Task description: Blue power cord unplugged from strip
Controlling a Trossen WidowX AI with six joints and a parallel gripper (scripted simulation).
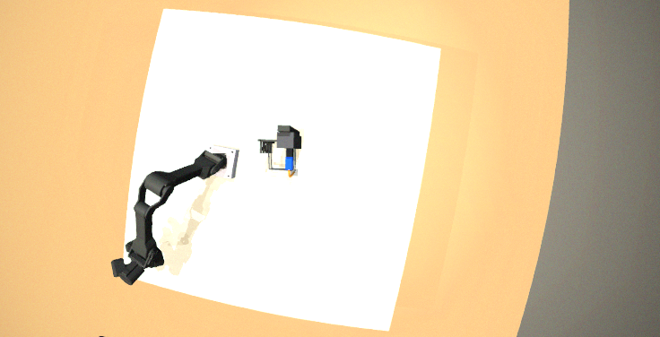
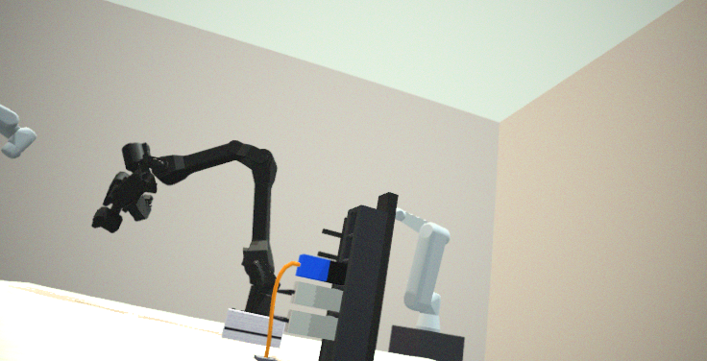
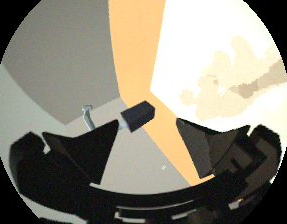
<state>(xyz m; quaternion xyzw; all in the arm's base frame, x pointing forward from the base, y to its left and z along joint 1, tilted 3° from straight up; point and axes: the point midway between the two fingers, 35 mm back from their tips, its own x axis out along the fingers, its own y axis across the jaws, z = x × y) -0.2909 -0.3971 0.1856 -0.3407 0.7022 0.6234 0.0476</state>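
My gripper tip is 63 cm short of the blue plug, 42 cm to the right of it and 6 cm above it. Round my gripper tip: dark power strip 64 cm ahead, 49 cm to the left, 8 cm below.
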